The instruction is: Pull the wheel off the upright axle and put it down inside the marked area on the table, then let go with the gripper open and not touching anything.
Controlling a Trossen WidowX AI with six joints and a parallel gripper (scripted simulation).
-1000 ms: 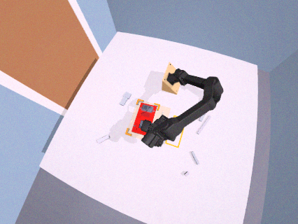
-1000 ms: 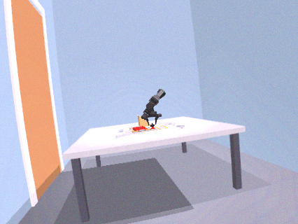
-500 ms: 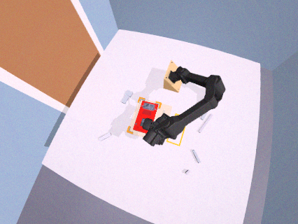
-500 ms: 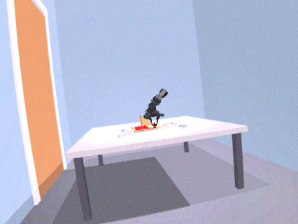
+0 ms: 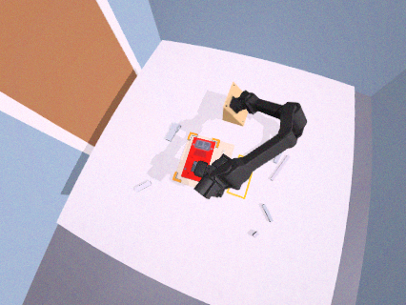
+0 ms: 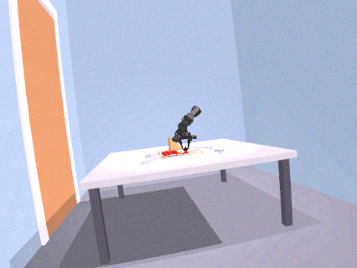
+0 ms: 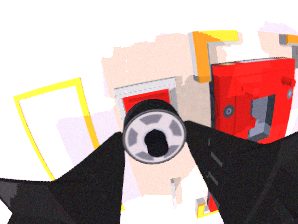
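My gripper tip is now right at the wheel.
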